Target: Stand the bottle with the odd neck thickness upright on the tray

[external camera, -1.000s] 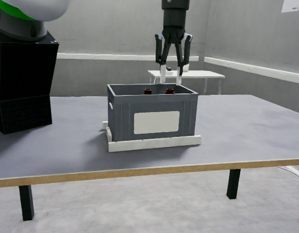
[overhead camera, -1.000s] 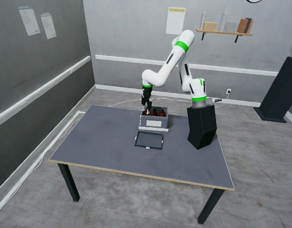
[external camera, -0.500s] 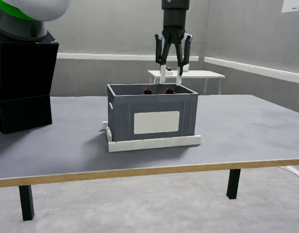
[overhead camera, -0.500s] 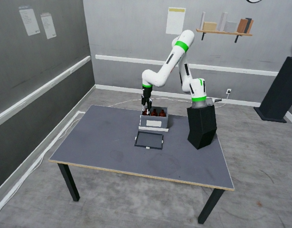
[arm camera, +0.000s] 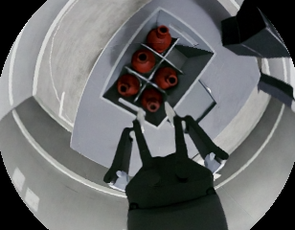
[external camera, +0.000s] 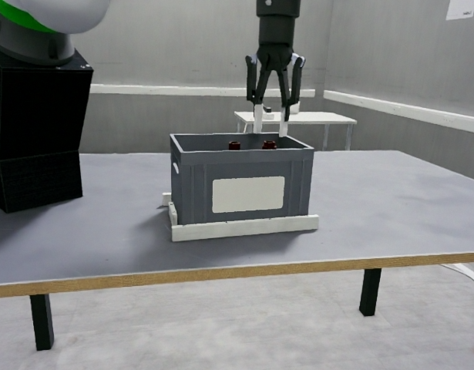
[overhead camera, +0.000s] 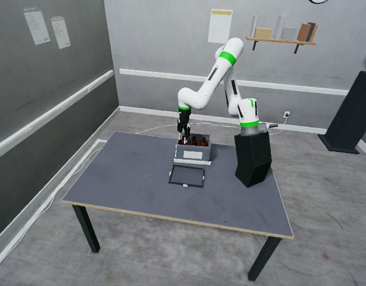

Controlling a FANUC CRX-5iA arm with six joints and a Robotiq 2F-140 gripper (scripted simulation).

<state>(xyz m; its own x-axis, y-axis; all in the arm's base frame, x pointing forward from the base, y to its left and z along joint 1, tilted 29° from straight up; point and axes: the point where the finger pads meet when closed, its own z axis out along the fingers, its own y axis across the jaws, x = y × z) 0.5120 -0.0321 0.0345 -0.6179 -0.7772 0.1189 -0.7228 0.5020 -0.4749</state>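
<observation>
Now: hand 90 mm past the grey crate, 50 mm to the left of it and 130 mm above it. From my hand the other things lie so: dark tray (70 mm behind, 210 mm to the left, 200 mm below).
</observation>
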